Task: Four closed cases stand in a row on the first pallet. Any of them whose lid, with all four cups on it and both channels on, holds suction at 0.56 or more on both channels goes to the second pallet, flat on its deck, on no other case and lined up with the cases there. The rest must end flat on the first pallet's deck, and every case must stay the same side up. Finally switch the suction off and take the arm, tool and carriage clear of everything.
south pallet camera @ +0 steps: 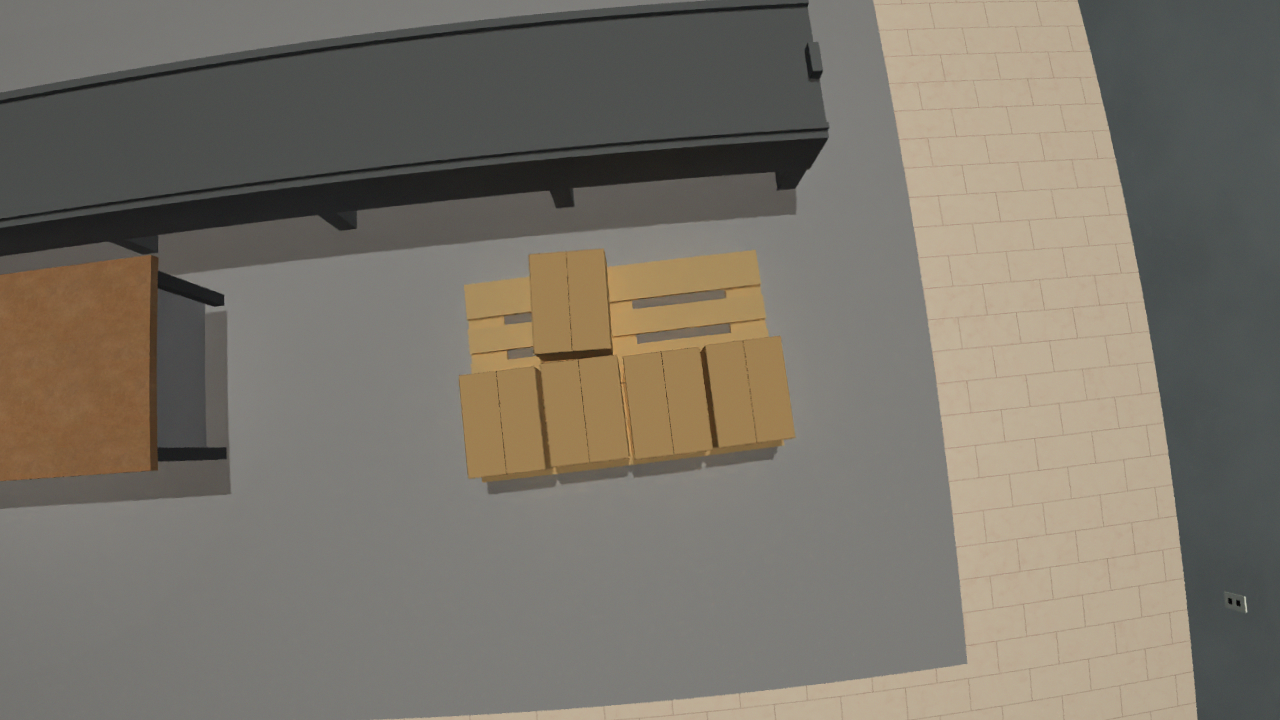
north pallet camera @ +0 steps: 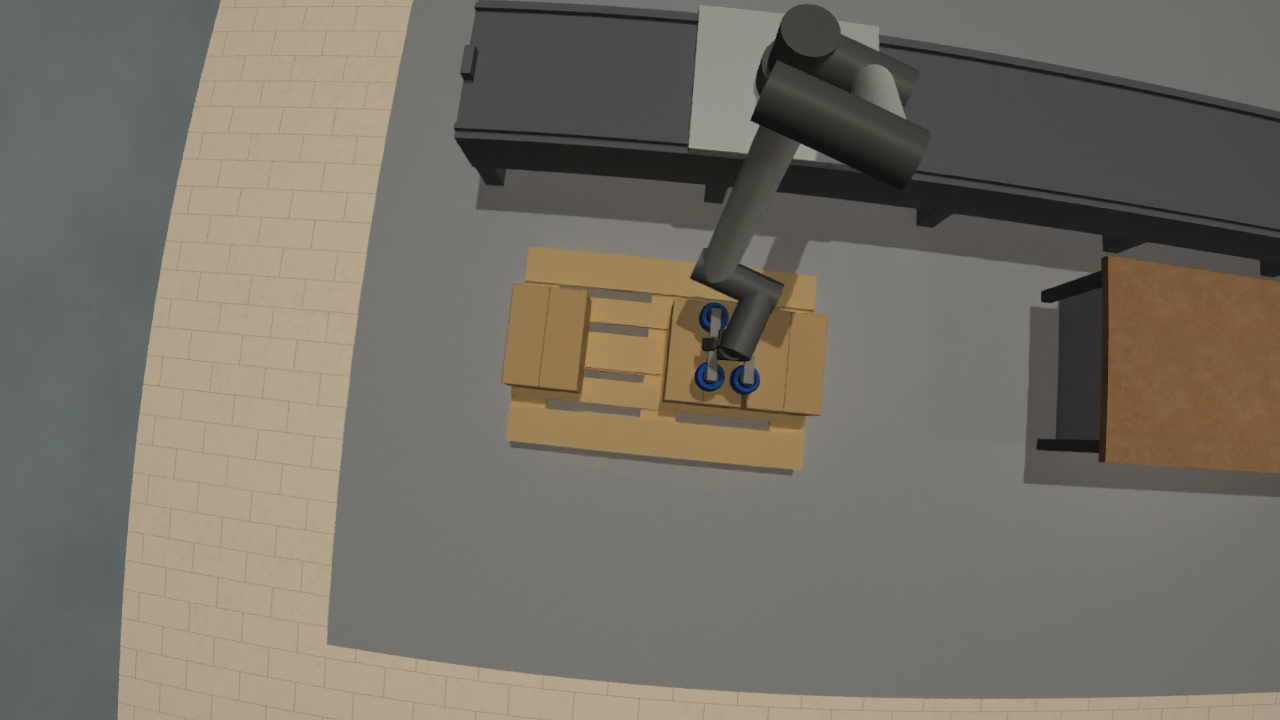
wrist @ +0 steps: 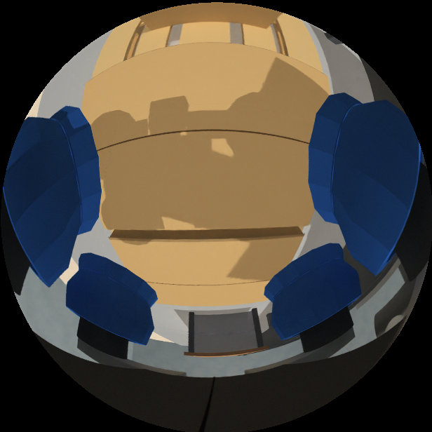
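The first pallet (north pallet camera: 653, 437) carries three closed cases in the north pallet view. One case (north pallet camera: 544, 338) sits at the left end, past a stretch of bare deck. A middle case (north pallet camera: 682, 380) (wrist: 210, 175) and a right-end case (north pallet camera: 805, 367) (wrist: 200, 260) sit close together, a narrow gap between them. My gripper (north pallet camera: 729, 347) (wrist: 212, 225) is open, its blue cups a little above the middle case's lid; one cup is hidden in the north view. In the south pallet view the second pallet (south pallet camera: 689, 279) carries a row of cases (south pallet camera: 563, 411) along its front and one case (south pallet camera: 550, 300) behind them.
The dark floor rail (north pallet camera: 572, 89) (south pallet camera: 537, 98) runs behind both pallets. The pale carriage (north pallet camera: 729, 80) stands on it behind the first pallet, with the arm reaching forward. A brown table (north pallet camera: 1190, 367) (south pallet camera: 80, 367) stands between the pallets, well apart from both.
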